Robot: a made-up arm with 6 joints.
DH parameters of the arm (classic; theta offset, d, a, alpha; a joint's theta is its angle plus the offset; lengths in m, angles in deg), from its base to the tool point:
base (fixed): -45 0 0.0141 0
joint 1: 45 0.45 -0.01 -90
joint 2: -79.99 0 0.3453 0
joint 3: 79.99 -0.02 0.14 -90
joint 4: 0 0.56 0.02 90
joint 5: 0 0.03 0.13 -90
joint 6: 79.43 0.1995 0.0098 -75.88
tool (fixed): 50.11 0.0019 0 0
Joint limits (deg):
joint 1: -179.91..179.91
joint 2: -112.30..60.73
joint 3: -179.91..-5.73
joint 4: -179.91..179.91
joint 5: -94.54..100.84
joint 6: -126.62..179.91
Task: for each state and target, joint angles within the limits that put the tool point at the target. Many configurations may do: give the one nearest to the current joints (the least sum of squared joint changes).
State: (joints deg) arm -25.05 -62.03 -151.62 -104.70 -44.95 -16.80
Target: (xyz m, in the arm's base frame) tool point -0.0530 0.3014 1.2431
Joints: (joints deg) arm -37.46 -48.79 -130.41 -113.03 -65.07 -17.80
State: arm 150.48 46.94 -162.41 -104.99 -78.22 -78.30
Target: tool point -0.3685 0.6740 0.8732
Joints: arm 102.78 48.30 -162.66 -109.18 -63.27 -78.24
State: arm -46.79 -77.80 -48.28 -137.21 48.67 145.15
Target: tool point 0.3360 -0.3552 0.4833
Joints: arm -45.97 -68.98 -5.73 -138.29 20.96 145.42
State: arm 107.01 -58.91 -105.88 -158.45 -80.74 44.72
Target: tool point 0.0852 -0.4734 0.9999
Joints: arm 106.49 -83.20 -122.17 -154.50 -83.54 44.61
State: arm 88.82 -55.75 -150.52 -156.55 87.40 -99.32
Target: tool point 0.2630 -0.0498 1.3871
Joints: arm 115.40 -53.32 -100.24 -120.03 100.84 -101.52
